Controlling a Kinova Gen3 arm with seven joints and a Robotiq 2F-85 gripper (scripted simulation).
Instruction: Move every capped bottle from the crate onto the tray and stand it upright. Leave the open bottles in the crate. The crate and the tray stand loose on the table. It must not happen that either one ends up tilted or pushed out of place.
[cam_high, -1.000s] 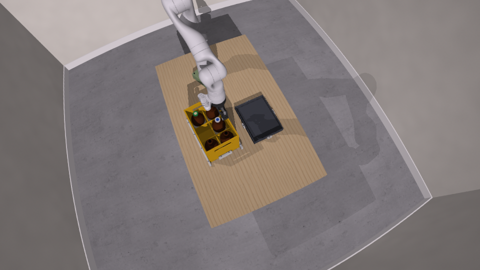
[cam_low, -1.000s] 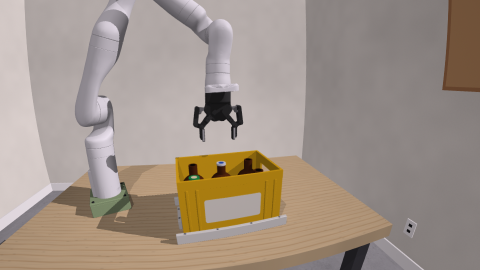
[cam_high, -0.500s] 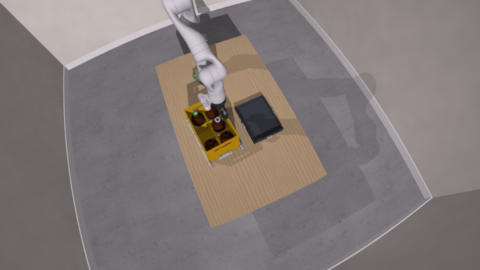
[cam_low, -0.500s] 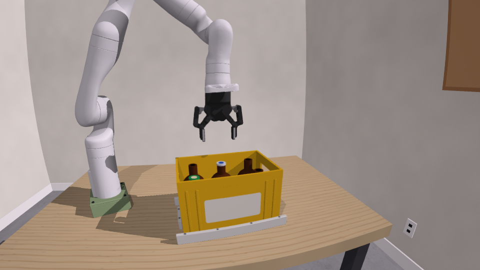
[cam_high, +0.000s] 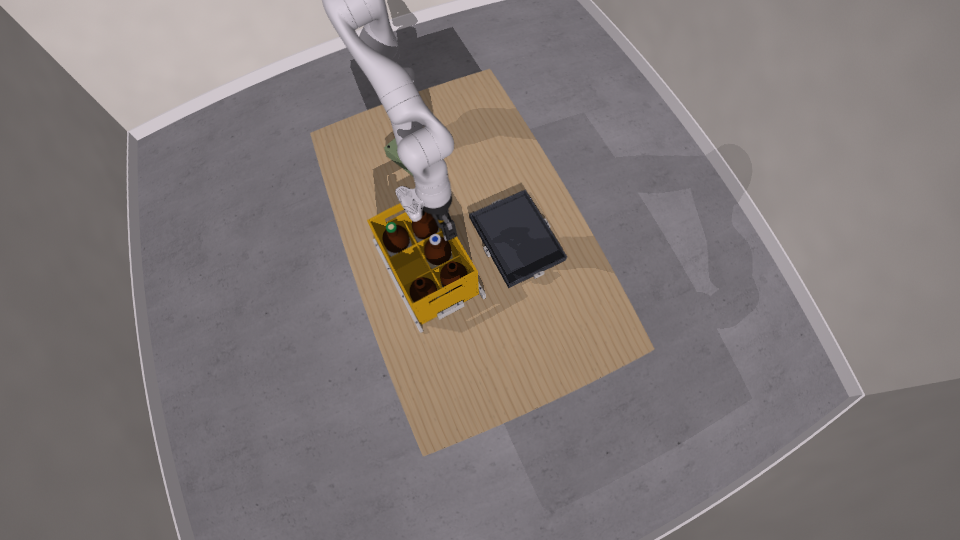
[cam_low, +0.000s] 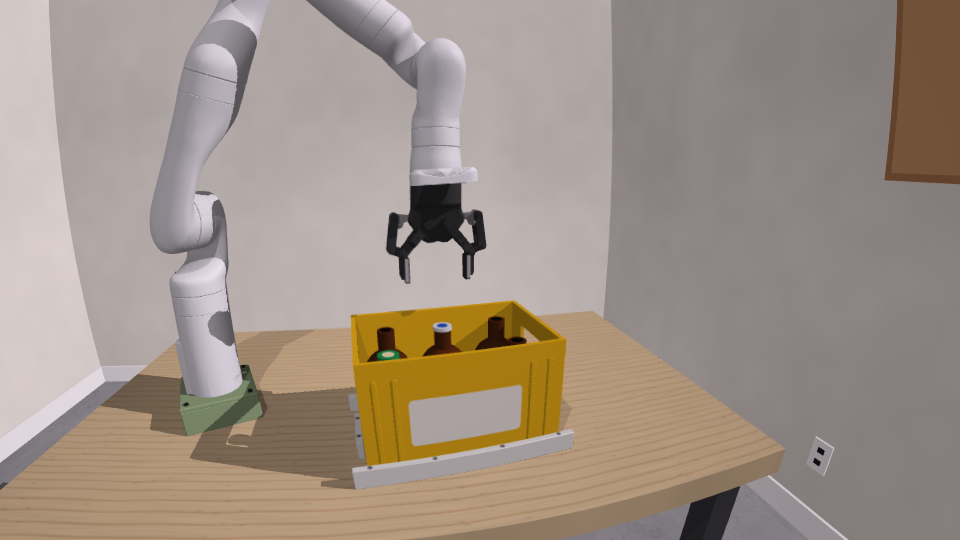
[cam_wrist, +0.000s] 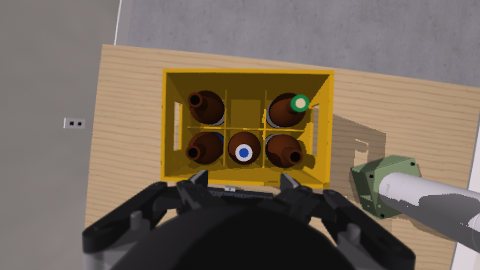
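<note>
My hand is 15 cm above the yellow crate and 6 cm to the left of it. The rest, counted from my hand: dark tray (22 cm below, 21 cm to the left, 4 cm ahead); then blue-capped brown bottle (15 cm below, 2 cm to the right).
</note>
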